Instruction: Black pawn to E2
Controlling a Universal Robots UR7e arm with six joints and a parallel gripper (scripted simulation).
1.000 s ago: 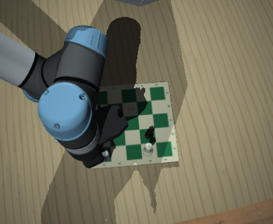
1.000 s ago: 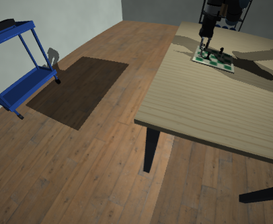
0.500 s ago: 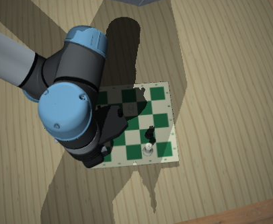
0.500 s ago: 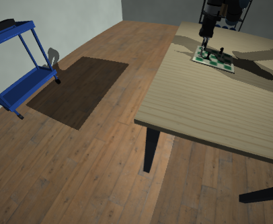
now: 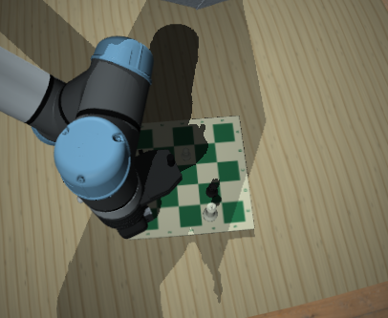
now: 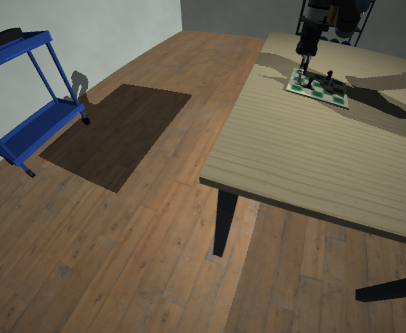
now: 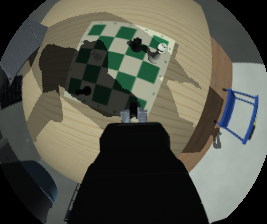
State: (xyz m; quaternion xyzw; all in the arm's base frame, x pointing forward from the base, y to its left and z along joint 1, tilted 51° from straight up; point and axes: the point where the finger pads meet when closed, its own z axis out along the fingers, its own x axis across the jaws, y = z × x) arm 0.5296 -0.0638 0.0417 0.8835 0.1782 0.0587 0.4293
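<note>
My gripper is now 20 mm short of the white chess piece, 110 mm to the right of it and 10 mm below it. Also, from my hand: small black piece 10 mm below; then chessboard 60 mm behind, 80 mm to the left, 30 mm below.
</note>
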